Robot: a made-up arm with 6 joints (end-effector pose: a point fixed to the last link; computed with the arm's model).
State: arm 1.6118 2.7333 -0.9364 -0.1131 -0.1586 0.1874
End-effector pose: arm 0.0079 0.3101 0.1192 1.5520 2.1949 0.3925
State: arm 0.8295 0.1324 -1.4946 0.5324 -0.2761 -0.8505
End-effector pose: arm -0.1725 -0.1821 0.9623 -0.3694 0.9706 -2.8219
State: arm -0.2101 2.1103 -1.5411 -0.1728 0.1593 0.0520
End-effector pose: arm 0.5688 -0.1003 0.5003 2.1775 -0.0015 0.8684
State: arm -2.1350 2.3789 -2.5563 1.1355 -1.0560 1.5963
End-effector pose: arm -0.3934 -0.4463 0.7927 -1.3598 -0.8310 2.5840
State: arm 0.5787 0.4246 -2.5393 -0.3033 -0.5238 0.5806
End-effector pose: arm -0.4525 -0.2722 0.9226 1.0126 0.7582 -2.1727
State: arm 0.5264 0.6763 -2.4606 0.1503 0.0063 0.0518
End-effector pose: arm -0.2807 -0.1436 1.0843 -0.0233 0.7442 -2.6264
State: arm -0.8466 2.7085 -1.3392 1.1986 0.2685 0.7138
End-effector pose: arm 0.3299 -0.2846 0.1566 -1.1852 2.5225 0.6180
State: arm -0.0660 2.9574 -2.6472 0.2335 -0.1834 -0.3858
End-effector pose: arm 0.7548 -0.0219 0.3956 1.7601 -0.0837 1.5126
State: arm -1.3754 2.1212 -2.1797 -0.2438 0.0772 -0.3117
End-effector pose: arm 0.1243 -0.5853 0.7525 1.0905 -0.6226 0.3743
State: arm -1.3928 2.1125 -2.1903 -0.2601 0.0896 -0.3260
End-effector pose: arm 0.1122 -0.5839 0.7608 1.0738 -0.6073 0.3411
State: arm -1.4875 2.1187 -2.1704 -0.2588 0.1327 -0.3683
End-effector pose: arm 0.0528 -0.5926 0.7440 1.1023 -0.6336 0.2035
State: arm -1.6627 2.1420 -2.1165 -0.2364 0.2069 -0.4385
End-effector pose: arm -0.0575 -0.5948 0.6994 1.1832 -0.7157 -0.0308
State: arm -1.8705 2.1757 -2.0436 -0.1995 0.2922 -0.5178
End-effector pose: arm -0.1850 -0.5677 0.6400 1.2931 -0.8459 -0.2809
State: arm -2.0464 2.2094 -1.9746 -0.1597 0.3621 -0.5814
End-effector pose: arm -0.2834 -0.5202 0.5853 1.3935 -0.9891 -0.4628
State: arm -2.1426 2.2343 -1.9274 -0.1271 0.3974 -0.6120
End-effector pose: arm -0.3305 -0.4854 0.5490 1.4552 -1.0940 -0.5428
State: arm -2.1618 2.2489 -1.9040 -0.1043 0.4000 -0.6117
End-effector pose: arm -0.3379 -0.4778 0.5311 1.4787 -1.1430 -0.5461
